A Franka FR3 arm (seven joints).
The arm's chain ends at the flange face. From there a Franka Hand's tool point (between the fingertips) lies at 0.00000 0.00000 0.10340 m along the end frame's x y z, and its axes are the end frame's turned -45 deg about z.
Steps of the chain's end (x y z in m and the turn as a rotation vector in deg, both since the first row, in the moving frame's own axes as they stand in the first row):
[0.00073 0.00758 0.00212 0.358 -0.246 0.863]
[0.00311 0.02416 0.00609 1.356 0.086 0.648]
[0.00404 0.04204 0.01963 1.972 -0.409 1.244]
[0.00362 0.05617 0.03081 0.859 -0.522 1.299]
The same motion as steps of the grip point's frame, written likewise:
[-0.00469 0.00511 0.00212 0.427 0.079 0.863]
[-0.01304 0.01767 0.00606 0.898 1.020 0.648]
[-0.02484 0.02957 0.01957 1.684 1.105 1.244]
[-0.03671 0.04052 0.03079 0.977 0.238 1.299]

